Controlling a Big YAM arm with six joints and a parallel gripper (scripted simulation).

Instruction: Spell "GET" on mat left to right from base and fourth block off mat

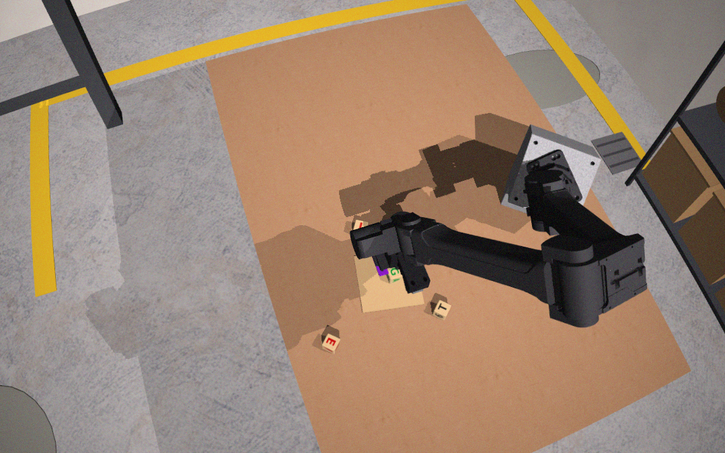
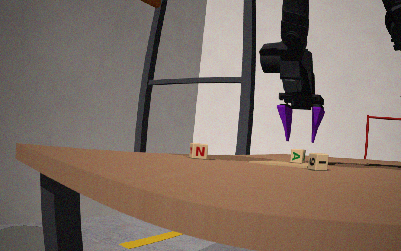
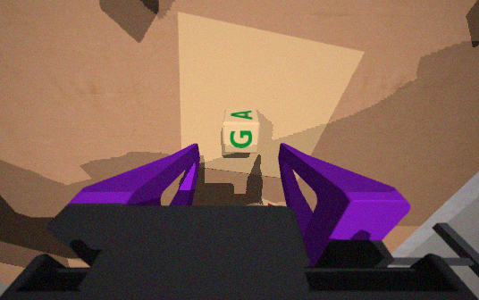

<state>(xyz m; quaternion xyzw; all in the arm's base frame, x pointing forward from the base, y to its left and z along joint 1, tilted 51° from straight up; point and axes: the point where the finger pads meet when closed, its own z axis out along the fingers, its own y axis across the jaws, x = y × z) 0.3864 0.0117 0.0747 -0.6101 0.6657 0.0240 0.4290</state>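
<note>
The G block lies 40 mm below my hand. The rest, counted from my hand: E block: 170 mm ahead, 140 mm to the left, 40 mm below; then square mat: 10 mm ahead, 60 mm below.
</note>
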